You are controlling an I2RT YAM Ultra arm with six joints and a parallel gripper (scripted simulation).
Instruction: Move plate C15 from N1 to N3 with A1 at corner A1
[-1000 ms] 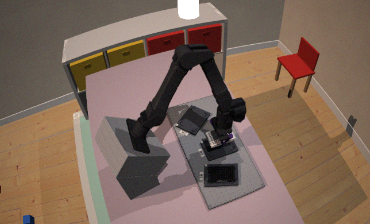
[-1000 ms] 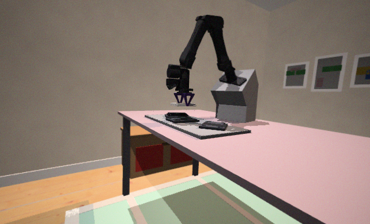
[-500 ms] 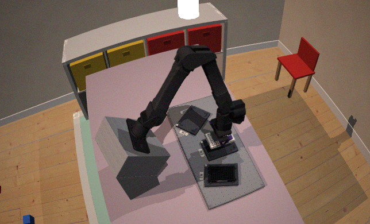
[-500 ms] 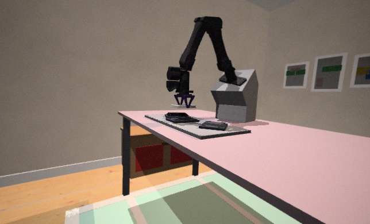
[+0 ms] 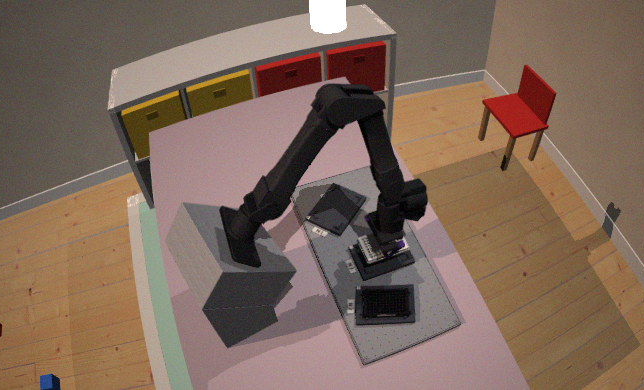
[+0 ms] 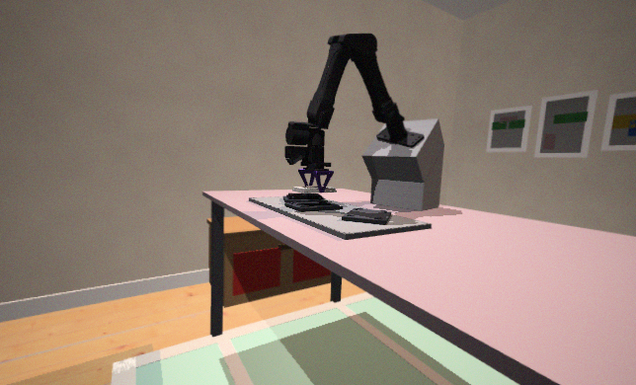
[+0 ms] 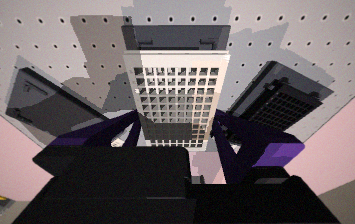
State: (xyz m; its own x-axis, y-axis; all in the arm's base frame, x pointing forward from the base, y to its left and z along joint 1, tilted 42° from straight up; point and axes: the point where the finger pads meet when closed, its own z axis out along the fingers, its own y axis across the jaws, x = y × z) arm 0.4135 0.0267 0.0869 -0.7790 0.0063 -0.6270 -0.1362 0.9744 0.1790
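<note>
Right now my hand is 6 cm above the dark landing nest N3. From my hand the other things lie so: deck label: 16 cm behind, 12 cm to the left, 6 cm below; black plate C51: 2 cm behind, 17 cm to the right, 5 cm below; white 96-well plate C15: right at my hand.
</note>
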